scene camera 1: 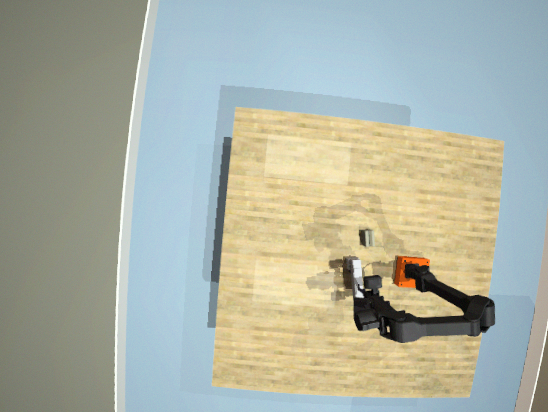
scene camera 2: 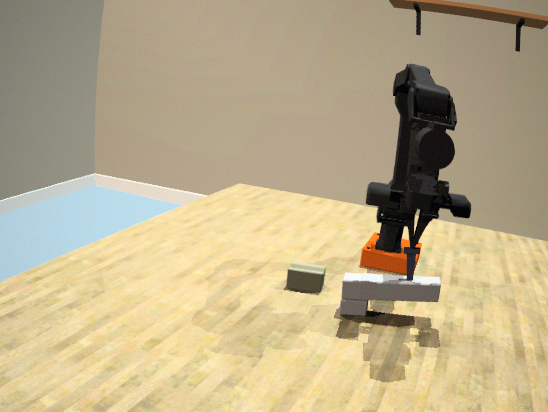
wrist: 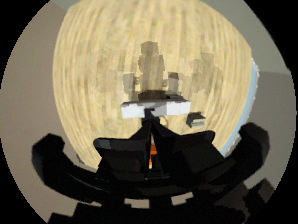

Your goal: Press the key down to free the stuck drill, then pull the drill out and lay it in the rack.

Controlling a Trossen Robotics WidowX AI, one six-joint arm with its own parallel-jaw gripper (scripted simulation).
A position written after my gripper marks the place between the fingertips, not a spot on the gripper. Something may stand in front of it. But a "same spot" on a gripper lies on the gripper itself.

my gripper: scene camera 1 364, 292; scene camera 2; wrist
same spot on my gripper: (scene camera 2: 425, 217) = (wrist: 131, 139)
